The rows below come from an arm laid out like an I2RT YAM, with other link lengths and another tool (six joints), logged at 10 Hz.
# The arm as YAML. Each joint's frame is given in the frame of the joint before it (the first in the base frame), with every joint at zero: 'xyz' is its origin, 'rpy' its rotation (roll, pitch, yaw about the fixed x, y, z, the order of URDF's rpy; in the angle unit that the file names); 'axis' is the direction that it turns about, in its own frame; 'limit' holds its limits. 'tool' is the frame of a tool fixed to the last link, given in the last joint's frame.
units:
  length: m
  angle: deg
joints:
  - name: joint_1
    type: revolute
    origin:
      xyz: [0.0, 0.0, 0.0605]
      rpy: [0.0, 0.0, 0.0]
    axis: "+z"
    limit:
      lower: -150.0
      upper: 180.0
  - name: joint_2
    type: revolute
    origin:
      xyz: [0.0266, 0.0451, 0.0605]
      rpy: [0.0, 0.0, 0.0]
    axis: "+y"
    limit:
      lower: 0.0
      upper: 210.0
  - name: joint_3
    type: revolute
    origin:
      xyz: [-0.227, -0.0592, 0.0]
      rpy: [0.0, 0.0, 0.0]
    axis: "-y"
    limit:
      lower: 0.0
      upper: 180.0
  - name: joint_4
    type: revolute
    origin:
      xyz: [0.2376, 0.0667, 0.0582]
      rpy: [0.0, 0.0, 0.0]
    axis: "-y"
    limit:
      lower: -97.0
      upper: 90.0
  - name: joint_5
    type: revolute
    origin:
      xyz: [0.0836, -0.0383, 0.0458]
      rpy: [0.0, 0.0, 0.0]
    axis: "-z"
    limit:
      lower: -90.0
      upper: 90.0
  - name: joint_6
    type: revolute
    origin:
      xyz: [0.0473, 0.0, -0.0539]
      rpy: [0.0, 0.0, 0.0]
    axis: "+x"
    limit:
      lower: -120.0
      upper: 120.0
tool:
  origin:
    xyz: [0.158, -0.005, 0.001]
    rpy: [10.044, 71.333, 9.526]
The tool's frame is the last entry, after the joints.
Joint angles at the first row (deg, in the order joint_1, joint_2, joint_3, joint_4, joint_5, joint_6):
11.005 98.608 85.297 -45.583 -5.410 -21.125
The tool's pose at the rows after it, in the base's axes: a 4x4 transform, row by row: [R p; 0 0 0 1], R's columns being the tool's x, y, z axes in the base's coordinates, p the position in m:
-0.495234 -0.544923 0.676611 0.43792; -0.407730 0.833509 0.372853 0.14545; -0.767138 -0.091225 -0.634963 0.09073; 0 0 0 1
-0.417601 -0.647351 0.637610 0.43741; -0.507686 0.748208 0.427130 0.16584; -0.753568 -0.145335 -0.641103 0.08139; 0 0 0 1
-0.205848 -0.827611 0.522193 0.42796; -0.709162 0.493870 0.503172 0.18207; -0.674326 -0.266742 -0.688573 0.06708; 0 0 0 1
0.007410 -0.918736 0.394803 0.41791; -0.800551 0.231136 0.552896 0.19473; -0.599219 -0.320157 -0.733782 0.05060; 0 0 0 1
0.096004 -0.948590 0.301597 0.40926; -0.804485 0.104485 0.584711 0.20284; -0.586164 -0.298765 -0.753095 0.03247; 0 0 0 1
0.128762 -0.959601 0.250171 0.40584; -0.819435 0.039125 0.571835 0.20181; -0.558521 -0.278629 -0.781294 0.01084; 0 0 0 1
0.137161 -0.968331 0.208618 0.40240; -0.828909 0.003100 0.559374 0.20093; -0.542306 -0.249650 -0.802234 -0.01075; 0 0 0 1
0.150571 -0.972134 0.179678 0.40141; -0.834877 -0.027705 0.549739 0.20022; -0.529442 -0.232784 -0.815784 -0.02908; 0 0 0 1
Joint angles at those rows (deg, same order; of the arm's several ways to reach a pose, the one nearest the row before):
14.721 100.464 85.296 -42.873 -5.409 -21.605
17.103 102.279 85.296 -41.233 -5.453 -27.748
19.135 104.072 85.296 -41.735 -5.650 -45.342
20.207 106.191 85.296 -42.282 -7.180 -60.620
20.228 108.705 85.275 -42.545 -9.956 -67.571
20.294 111.699 85.274 -42.195 -9.781 -71.177
20.360 114.781 85.295 -41.582 -9.693 -73.034
20.359 117.513 85.296 -40.424 -9.563 -74.740

